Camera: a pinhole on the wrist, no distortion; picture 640 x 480 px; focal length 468.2 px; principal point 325.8 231.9 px. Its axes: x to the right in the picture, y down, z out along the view. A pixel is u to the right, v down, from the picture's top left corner.
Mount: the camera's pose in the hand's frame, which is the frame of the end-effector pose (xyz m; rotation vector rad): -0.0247 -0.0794 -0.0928 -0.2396 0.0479 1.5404
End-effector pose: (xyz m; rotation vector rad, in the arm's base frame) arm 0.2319 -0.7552 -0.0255 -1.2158 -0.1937 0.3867
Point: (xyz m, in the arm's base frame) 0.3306 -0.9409 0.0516
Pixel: behind the camera
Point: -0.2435 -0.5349 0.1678
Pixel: 279 462
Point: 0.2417 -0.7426 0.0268
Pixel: 372 34
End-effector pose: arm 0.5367 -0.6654 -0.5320 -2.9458 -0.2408 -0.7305
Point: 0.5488 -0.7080 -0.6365
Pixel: 537 227
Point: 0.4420 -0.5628 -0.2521
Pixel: behind the camera
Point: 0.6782 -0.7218 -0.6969
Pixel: 499 86
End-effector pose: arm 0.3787 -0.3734 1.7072 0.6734 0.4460 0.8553
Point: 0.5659 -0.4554 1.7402
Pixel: 167 41
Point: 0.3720 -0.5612 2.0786
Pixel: 491 345
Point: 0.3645 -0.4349 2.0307
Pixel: 587 262
